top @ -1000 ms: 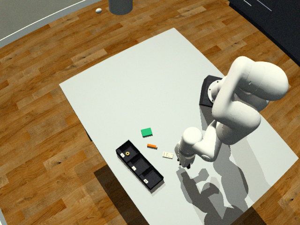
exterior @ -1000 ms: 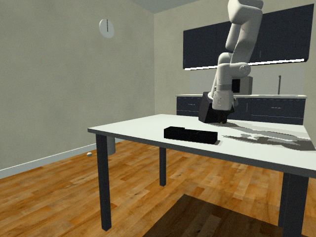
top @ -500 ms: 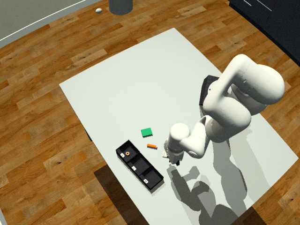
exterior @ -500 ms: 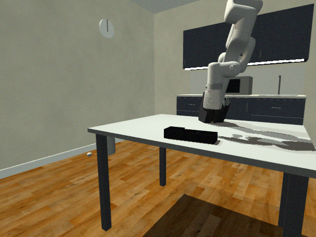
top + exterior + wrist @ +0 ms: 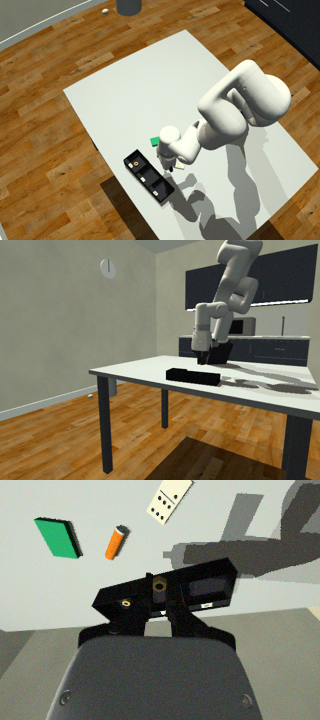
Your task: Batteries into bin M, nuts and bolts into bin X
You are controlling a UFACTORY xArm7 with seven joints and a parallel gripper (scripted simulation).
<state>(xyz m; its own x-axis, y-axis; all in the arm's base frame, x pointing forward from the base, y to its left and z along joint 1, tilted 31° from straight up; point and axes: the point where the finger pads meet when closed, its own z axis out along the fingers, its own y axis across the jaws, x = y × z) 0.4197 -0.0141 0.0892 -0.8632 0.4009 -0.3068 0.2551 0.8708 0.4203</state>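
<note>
My hand is 30 mm past the orange battery, 60 mm to the left of it and 80 mm above it. Round my hand: white domino 70 mm behind, 20 mm to the left, 90 mm below; then green block 60 mm behind, 140 mm to the right, 90 mm below; then black three-compartment bin 80 mm ahead, 20 mm to the right, 70 mm below.
</note>
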